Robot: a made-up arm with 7 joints.
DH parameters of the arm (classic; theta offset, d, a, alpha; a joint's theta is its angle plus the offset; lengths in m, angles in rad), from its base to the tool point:
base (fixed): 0 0 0 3.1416
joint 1: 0 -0.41 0 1.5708
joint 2: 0 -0.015 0 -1.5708
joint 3: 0 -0.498 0 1.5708
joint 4: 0 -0.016 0 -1.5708
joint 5: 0 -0.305 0 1.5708
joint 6: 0 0 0 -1.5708
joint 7: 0 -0.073 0 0
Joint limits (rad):
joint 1: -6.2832..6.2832
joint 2: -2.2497..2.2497
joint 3: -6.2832..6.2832
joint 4: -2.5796..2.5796
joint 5: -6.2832..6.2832
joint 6: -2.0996..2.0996
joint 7: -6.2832..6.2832
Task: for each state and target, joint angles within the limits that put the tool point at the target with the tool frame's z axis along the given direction. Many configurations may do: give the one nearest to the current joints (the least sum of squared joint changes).
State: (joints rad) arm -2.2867 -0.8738 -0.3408 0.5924 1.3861 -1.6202 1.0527
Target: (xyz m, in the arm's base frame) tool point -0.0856 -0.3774 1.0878 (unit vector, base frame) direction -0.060 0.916 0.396
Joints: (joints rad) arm -1.6062 -0.5303 -1.0054 0.5045 0.9860 -1.7324 1.0527
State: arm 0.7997 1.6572 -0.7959 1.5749 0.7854 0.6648 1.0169
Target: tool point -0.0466 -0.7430 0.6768 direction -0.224 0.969 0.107
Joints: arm 1.8437 0.9079 -0.6819 0.8786 0.7996 0.0299 1.0169
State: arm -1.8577 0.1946 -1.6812 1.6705 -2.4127 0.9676 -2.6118
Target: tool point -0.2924 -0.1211 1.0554 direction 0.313 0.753 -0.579
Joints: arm -1.5850 -0.0899 -1.6545 1.2078 -2.1836 0.9468 -2.6118
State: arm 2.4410 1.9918 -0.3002 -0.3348 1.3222 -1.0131 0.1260
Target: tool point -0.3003 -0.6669 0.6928 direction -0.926 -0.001 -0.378
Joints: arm 2.0281 1.2643 -0.2795 -0.0621 1.3058 -1.8353 0.1260
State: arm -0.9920 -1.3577 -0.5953 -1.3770 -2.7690 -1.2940 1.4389
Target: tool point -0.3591 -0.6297 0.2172 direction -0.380 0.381 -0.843
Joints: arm -0.8996 -1.6632 -0.2105 -0.6946 -2.2274 -2.0599 1.4389
